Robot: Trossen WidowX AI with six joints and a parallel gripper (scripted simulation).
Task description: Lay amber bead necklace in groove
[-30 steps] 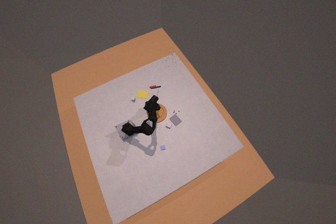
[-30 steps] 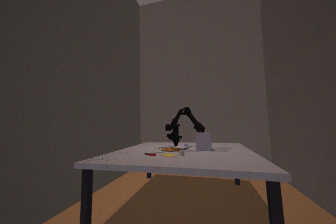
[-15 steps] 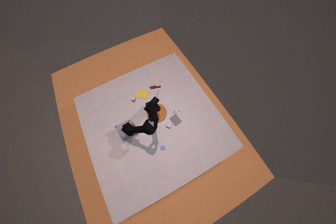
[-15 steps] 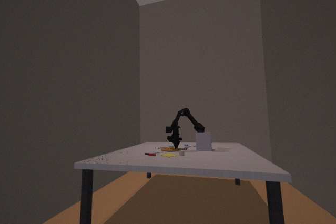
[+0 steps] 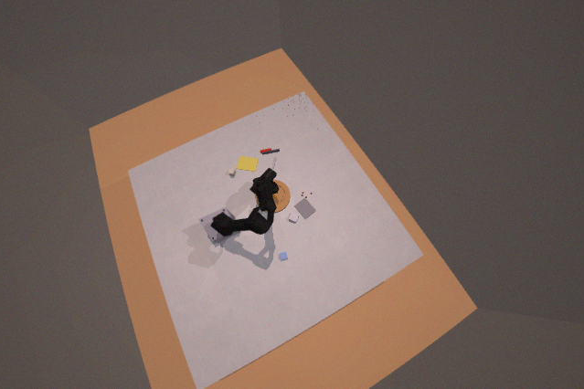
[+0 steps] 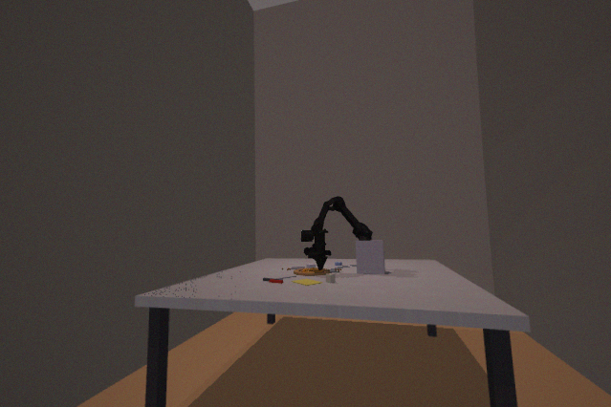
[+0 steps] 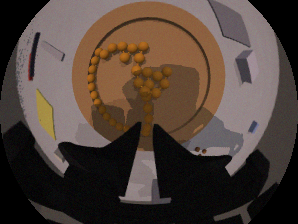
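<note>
My gripper tip is 5 cm short of the round bead board, 1 cm to the left of it and 1 cm above it. Round my gripper tip: cream cube: 25 cm to the left, 8 cm behind; thin grey bar: 16 cm to the left, 15 cm ahead, 1 cm below; grey square plate: 17 cm to the right, 17 cm ahead, 1 cm below.
</note>
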